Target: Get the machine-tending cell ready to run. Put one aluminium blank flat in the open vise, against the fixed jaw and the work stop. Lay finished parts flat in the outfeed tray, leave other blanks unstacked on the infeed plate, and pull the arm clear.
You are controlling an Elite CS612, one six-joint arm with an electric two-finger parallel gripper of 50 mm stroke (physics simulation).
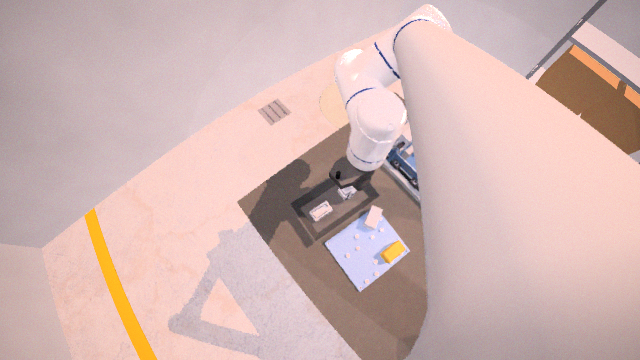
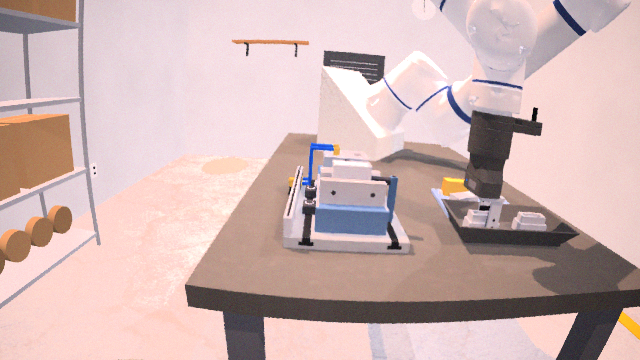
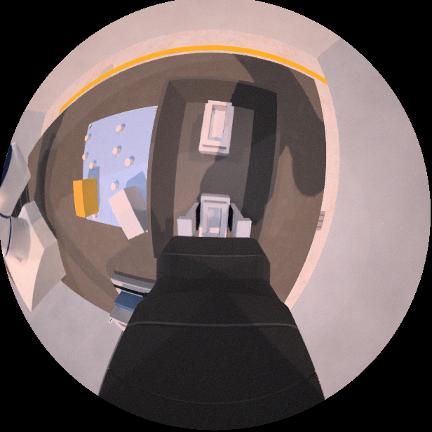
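Pixels of known places: gripper, fingertip midpoint: [image 1: 346, 191]; arm's base, link origin: [image 2: 377, 110].
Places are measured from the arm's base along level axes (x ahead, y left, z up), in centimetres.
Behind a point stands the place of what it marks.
My gripper [image 1: 347, 192] {y 17.6, x 73.6, z -13.0 cm} [image 2: 488, 218] {y 17.6, x 73.6, z -13.0 cm} [image 3: 213, 211] points down into the dark outfeed tray [image 1: 345, 219] {y 23.4, x 66.5, z -11.3 cm} [image 2: 520, 237] {y 22.6, x 78.7, z -12.5 cm} [image 3: 162, 150]. It is shut on a finished part [image 2: 474, 220] {y 14.6, x 75.0, z -11.4 cm} [image 3: 215, 201], low at one end of the tray; contact with the tray floor is hidden. Another finished part [image 1: 320, 211] {y 27.8, x 72.5, z -11.7 cm} [image 2: 530, 221] {y 26.8, x 73.9, z -11.2 cm} [image 3: 216, 127] lies flat at the other end, pocket up. A plain pale blank [image 1: 373, 217] {y 16.6, x 62.3, z -10.6 cm} [image 3: 129, 212] lies askew at the edge of the blue infeed plate [image 1: 360, 270] {y 28.0, x 52.4, z -14.2 cm} [image 2: 436, 194] {y 12.9, x 52.4, z -14.2 cm} [image 3: 140, 130]. The vise [image 2: 352, 220] {y -6.8, x 80.7, z -10.7 cm} shows a pale block behind its near jaw; I cannot tell what it is.
A yellow block [image 1: 393, 251] {y 18.0, x 51.3, z -10.6 cm} [image 2: 454, 186] {y 16.9, x 52.8, z -11.7 cm} [image 3: 86, 198] lies on the plate near small pegs. A blue bracket [image 2: 311, 162] {y -15.8, x 61.1, z -7.3 cm} rises beside the vise. A white sloped housing [image 2: 345, 110] {y -11.3, x 14.5, z 0.1 cm} stands further back on the table. A shelf rack [image 2: 82, 125] stands left.
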